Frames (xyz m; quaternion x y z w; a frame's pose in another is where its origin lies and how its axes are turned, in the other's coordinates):
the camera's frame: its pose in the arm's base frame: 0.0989 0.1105 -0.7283 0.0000 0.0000 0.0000 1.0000
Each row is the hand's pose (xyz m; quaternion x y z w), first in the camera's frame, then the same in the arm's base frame.
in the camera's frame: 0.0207 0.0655 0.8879 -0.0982 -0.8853 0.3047 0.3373
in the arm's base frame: 0.1196 0.1760 0.1596 -0.0982 -0.8853 0.3047 0.3373
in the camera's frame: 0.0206 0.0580 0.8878 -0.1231 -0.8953 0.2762 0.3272
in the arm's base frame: 0.1195 0.1685 0.1595 -0.1231 -0.8953 0.2762 0.3272
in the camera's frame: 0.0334 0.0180 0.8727 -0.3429 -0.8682 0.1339 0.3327
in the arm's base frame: 0.1323 0.1285 0.1444 -0.3429 -0.8682 0.1339 0.3327
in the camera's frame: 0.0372 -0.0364 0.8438 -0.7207 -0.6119 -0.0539 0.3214
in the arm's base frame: 0.1361 0.0741 0.1155 -0.7207 -0.6119 -0.0539 0.3214
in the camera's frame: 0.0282 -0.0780 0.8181 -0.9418 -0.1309 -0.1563 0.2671
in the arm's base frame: 0.1271 0.0325 0.0898 -0.9418 -0.1309 -0.1563 0.2671
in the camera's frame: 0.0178 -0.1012 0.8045 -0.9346 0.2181 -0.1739 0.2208
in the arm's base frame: 0.1167 0.0093 0.0762 -0.9346 0.2181 -0.1739 0.2208
